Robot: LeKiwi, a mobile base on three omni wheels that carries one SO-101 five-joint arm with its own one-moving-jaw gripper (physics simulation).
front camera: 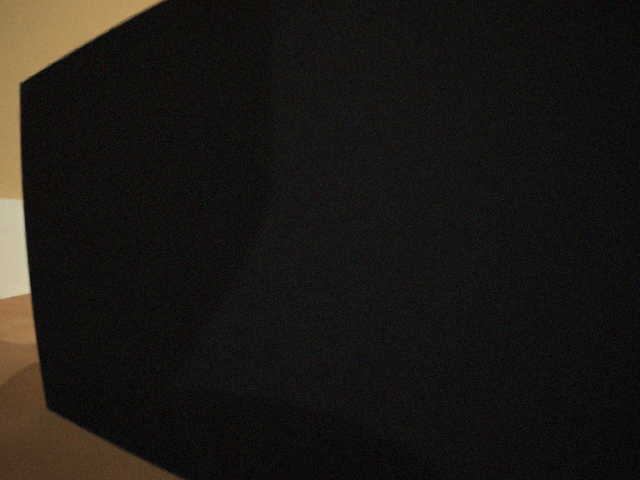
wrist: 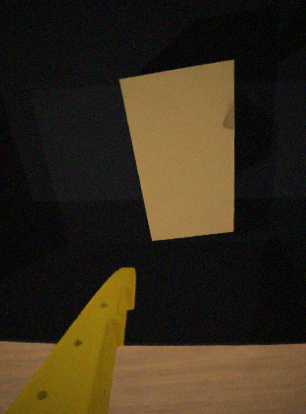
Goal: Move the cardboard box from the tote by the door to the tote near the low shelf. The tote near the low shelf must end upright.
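Places are measured from the arm's base along level axes (x right, y ahead, z up), in millimetres.
Pixels of known places: end effector, tool point: (wrist: 134,283).
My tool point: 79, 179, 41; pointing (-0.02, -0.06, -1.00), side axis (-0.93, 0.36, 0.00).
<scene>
Behind a point stands the place of what it marks, as x, y, z.
The cardboard box (wrist: 192,155) @[50, 171, -27] is a tan block inside a black tote (front camera: 361,232) (wrist: 210,300) @[69, 273, -20]. The box shows beyond the jaw tip in the wrist view, with a small shadow at its right edge. The tote's dark wall fills most of the front camera view. The frames do not show which of the two totes it is. My gripper (wrist: 128,285) is fully open, with one yellow notched jaw in view at the lower left. Its tip is drawn over the tote's dark near part, below and left of the box and apart from it. The moving jaw is out of the picture. Nothing is held.
Brown floor (front camera: 62,449) @[-65, 105, -90] and a tan wall (front camera: 51,31) @[-286, 314, 188] with a white baseboard (front camera: 11,253) @[-281, 264, -50] show at the left of the front view. Wood-grain floor (wrist: 215,377) @[119, 549, -89] runs along the bottom of the wrist view, below the tote's straight edge.
</scene>
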